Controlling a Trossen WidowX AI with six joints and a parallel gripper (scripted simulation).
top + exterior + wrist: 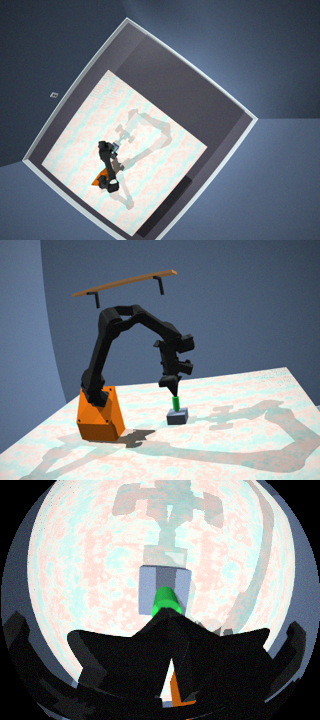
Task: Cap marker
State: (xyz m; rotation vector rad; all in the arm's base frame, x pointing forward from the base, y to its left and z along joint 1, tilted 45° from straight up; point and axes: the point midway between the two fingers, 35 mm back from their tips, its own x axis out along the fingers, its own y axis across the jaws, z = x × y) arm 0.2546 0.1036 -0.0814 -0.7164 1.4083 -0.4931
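My gripper tip is 3 cm above the green cap. Round my gripper tip: grey holder block 8 cm below.
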